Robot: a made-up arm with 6 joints. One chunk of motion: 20 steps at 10 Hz.
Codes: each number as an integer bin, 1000 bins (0 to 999) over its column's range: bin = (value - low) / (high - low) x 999, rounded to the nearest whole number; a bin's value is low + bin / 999 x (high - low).
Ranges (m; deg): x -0.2..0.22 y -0.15..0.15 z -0.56..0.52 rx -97..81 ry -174..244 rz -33..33
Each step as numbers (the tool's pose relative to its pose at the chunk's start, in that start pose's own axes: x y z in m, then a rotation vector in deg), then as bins.
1 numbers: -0.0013 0.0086 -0.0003 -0.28 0.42 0.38
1 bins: 473 528 518 543 417 505
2 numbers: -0.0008 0.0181 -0.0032 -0.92 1.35 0.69
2 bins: 474 560 515 539 419 510
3 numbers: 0.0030 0.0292 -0.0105 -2.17 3.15 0.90
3 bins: 483 597 508 532 423 513
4 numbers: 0.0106 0.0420 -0.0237 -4.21 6.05 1.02
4 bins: 501 639 496 521 430 515
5 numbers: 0.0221 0.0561 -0.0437 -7.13 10.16 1.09
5 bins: 528 686 478 504 440 516
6 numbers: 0.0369 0.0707 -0.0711 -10.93 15.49 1.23
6 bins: 563 735 452 483 453 518
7 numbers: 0.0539 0.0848 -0.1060 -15.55 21.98 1.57
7 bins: 604 782 420 457 468 523
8 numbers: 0.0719 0.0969 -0.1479 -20.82 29.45 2.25
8 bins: 647 822 381 428 486 534
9 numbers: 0.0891 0.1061 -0.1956 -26.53 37.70 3.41
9 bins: 688 853 337 396 506 551
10 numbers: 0.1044 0.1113 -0.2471 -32.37 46.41 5.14
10 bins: 724 870 289 363 527 577
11 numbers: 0.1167 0.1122 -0.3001 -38.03 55.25 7.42
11 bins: 753 873 240 331 548 612
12 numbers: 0.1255 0.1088 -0.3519 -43.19 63.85 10.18
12 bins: 774 862 192 302 568 654
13 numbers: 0.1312 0.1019 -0.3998 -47.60 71.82 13.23
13 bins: 788 839 148 277 587 700
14 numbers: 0.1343 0.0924 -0.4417 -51.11 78.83 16.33
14 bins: 795 807 109 258 604 747
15 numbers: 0.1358 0.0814 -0.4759 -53.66 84.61 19.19
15 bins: 799 771 78 243 618 790
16 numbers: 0.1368 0.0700 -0.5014 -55.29 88.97 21.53
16 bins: 801 733 54 234 628 825
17 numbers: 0.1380 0.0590 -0.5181 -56.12 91.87 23.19
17 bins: 804 696 39 229 635 851
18 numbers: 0.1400 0.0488 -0.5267 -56.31 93.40 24.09
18 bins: 809 662 31 228 639 864
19 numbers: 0.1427 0.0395 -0.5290 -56.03 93.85 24.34
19 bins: 815 631 29 230 640 868
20 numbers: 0.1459 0.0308 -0.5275 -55.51 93.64 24.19
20 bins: 823 602 30 233 640 866
